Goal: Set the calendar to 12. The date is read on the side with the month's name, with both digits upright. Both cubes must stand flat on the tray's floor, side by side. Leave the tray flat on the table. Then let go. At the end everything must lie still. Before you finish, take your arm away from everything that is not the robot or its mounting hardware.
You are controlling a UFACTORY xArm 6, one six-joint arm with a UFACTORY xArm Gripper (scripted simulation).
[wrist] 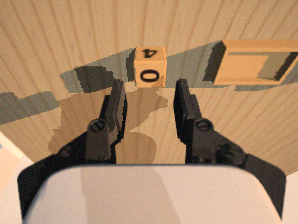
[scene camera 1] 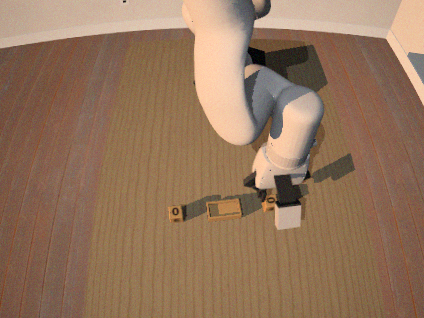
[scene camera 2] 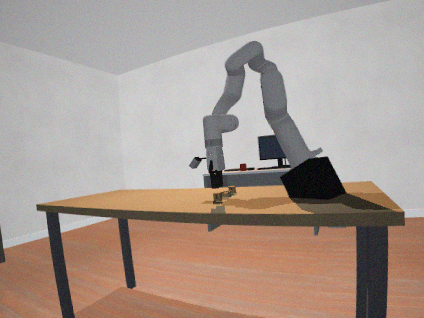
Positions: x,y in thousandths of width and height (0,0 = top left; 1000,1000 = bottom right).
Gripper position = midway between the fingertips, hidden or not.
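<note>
Scene camera 1: my gripper (scene camera 1: 643,615). Scene camera 2: gripper (scene camera 2: 513,590). Wrist view: gripper (wrist: 505,413).
</note>
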